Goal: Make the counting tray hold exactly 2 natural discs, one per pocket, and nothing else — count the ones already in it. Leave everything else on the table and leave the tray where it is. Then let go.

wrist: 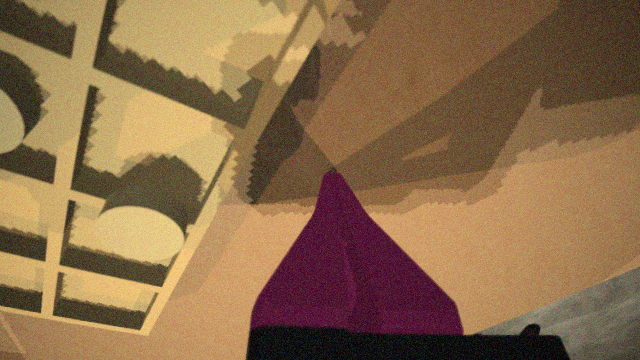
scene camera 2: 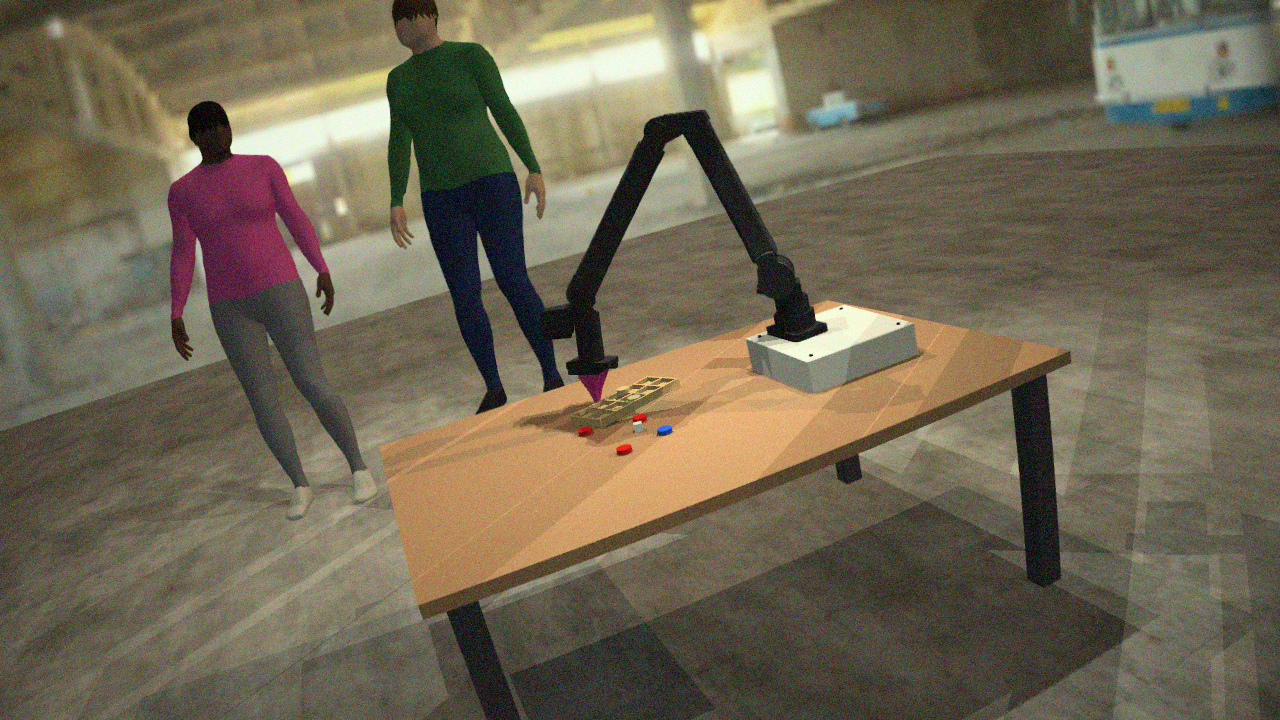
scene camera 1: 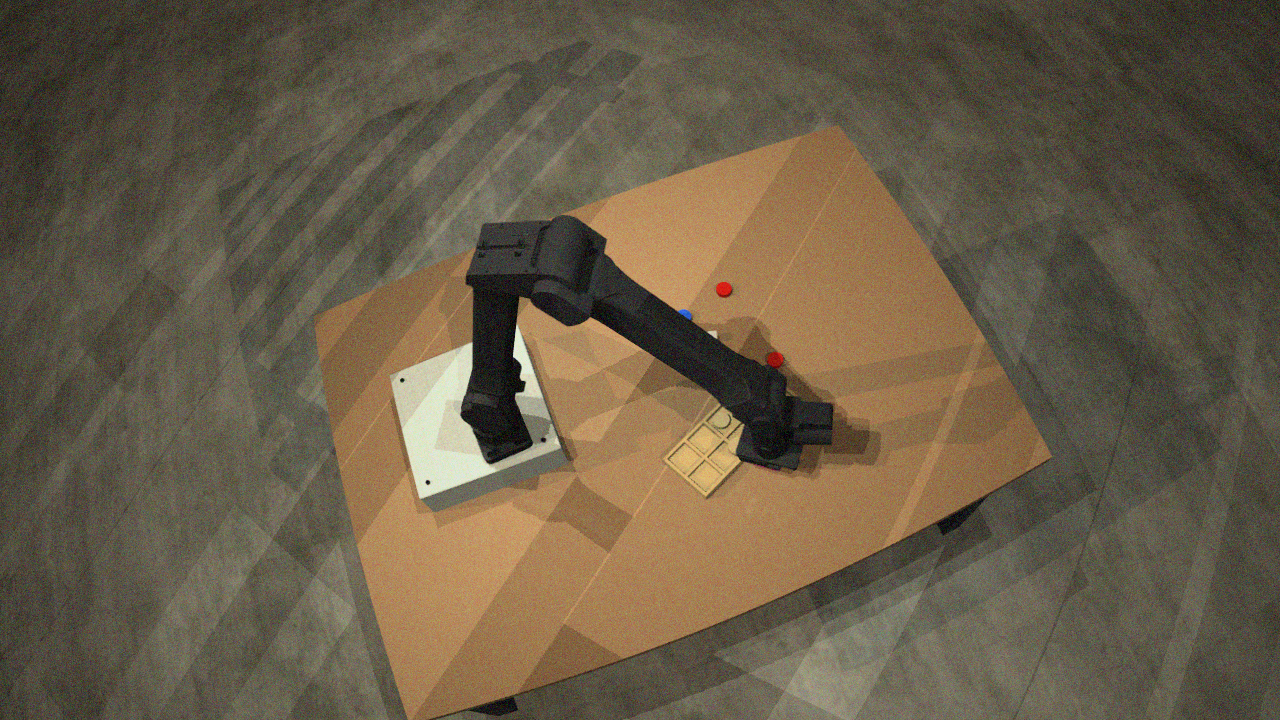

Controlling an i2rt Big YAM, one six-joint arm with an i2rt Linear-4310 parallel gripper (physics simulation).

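Note:
The counting tray (scene camera 1: 706,491) (scene camera 2: 613,418) (wrist: 82,69) is a pale wooden tray with two rows of pockets. One natural disc (wrist: 142,233) lies within a pocket along the tray's near long side in the wrist view. Another natural disc (wrist: 7,122) (scene camera 1: 721,419) is in the other row, cut off by the wrist view's left edge. My magenta gripper (wrist: 330,183) (scene camera 2: 598,399) is shut with nothing between its fingers. Its tip is low, just outside the tray's long side. The arm hides part of the tray and the fingertips in scene camera 1.
Red discs (scene camera 1: 724,289) (scene camera 1: 774,359) (scene camera 2: 623,449) (scene camera 2: 585,431), a third red disc (scene camera 2: 639,418), a blue disc (scene camera 1: 684,315) (scene camera 2: 664,430) and a small white cube (scene camera 2: 637,427) lie beside the tray. The white base box (scene camera 1: 425,429) (scene camera 2: 832,358) carries the arm. Two people stand behind the table.

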